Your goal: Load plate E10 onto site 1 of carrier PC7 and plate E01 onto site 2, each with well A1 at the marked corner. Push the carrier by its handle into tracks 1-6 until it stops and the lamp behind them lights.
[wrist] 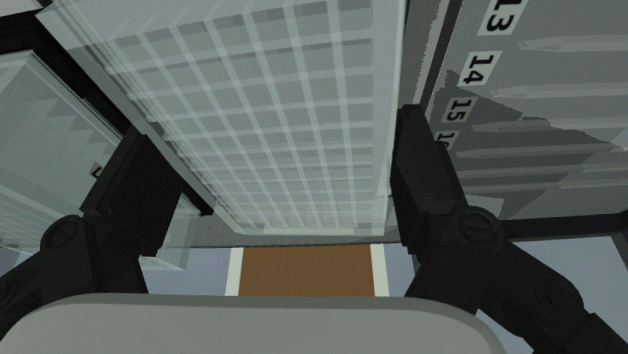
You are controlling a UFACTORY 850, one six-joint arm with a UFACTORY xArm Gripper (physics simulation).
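A clear plate with a grid of wells (290, 90) fills the middle of the wrist view and reaches the top edge. My gripper (279, 139) is shut on this plate by its two long sides, with the black fingers wide apart. No name shows on the plate, so I cannot tell whether it is E10 or E01. The marked corner and well A1 cannot be made out. Carrier PC7, its handle and the lamp cannot be identified. Numbered tracks with the labels 13 (502, 16), 14 (479, 68), 15 (457, 109) and a partly hidden 16 lie at the right.
Another clear, box-like piece (45, 115) stands at the left beside a black bar (102, 102), with part of a small label (96, 171) by the left finger. A grey deck edge crosses below the plate. A brown strip (306, 270) with white borders lies beyond it.
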